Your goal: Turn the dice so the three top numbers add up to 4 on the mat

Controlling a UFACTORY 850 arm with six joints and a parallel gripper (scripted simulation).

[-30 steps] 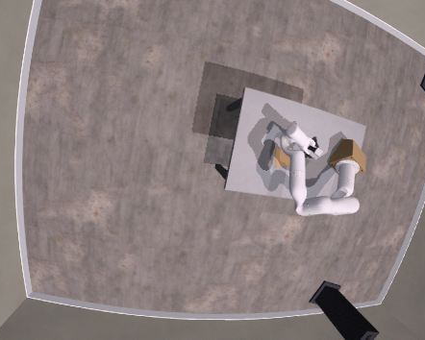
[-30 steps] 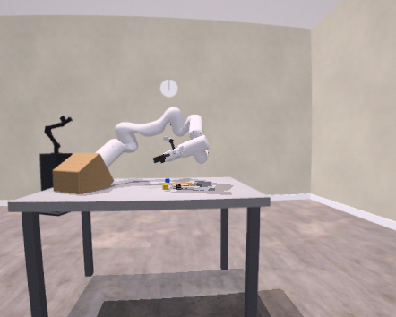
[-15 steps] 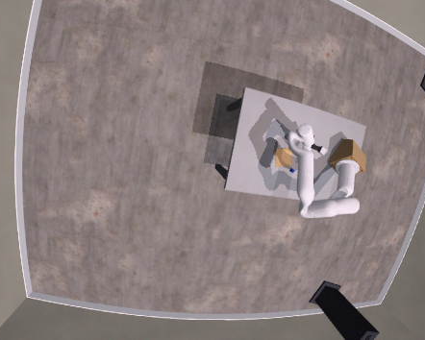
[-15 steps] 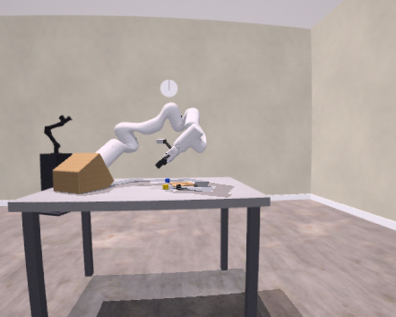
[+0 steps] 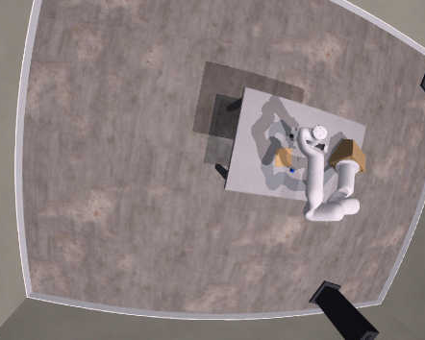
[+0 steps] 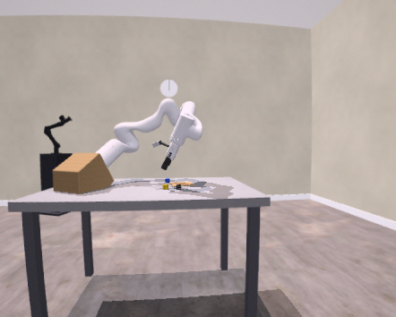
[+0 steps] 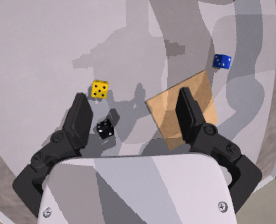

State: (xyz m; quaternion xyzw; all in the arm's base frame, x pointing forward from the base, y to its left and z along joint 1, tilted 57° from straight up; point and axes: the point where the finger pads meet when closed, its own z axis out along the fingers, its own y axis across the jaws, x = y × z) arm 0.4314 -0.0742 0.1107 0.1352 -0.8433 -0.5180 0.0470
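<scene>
The black die is 120 mm below my hand, 90 mm ahead of it and 30 mm to the right of it. The rest, counted from my hand: yellow die 120 mm below, 40 mm to the right, 10 mm ahead; then tan mat 140 mm to the left, 130 mm below, 60 mm ahead; then blue die 200 mm to the left, 120 mm below, 60 mm behind.
</scene>
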